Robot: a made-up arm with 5 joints. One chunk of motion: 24 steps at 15 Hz.
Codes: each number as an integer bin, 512 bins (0 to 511) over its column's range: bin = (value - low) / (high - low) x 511, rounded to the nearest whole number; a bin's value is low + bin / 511 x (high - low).
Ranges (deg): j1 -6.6..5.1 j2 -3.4..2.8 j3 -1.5..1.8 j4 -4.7..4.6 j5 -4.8..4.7
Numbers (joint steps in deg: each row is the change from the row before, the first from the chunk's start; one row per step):
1: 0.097 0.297 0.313 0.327 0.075
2: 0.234 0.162 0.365 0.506 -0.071
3: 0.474 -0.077 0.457 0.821 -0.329
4: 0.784 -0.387 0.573 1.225 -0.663
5: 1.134 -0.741 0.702 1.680 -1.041
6: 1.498 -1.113 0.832 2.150 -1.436
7: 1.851 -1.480 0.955 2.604 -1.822
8: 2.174 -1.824 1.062 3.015 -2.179
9: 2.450 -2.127 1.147 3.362 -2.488
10: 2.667 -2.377 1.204 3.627 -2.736
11: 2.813 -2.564 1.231 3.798 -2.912
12: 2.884 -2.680 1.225 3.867 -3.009
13: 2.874 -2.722 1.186 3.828 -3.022
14: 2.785 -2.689 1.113 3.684 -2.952
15: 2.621 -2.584 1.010 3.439 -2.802
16: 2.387 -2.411 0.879 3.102 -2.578
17: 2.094 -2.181 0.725 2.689 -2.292
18: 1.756 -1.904 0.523 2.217 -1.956
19: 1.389 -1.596 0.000 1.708 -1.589
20: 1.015 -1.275 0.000 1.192 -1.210
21: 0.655 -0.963 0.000 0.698 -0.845
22: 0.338 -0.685 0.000 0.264 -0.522
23: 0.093 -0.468 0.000 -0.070 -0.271
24: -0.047 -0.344 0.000 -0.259 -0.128
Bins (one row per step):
1: 292 305 281 276 262
2: 298 294 289 286 254
3: 309 274 303 303 240
4: 322 248 321 326 223
5: 338 219 341 351 202
6: 354 188 361 376 181
7: 369 158 380 401 160
8: 383 130 397 424 141
9: 395 105 410 443 124
10: 405 84 419 458 111
11: 411 69 423 467 102
12: 414 59 422 471 96
13: 414 56 416 469 96
14: 410 59 405 461 99
15: 403 67 389 447 107
16: 393 82 368 429 120
17: 380 100 345 406 135
18: 365 123 313 380 153
19: 349 149 232 352 173
20: 333 175 232 324 193
21: 317 201 232 297 213
22: 303 224 232 273 230
23: 292 242 232 254 244
24: 286 252 232 244 251

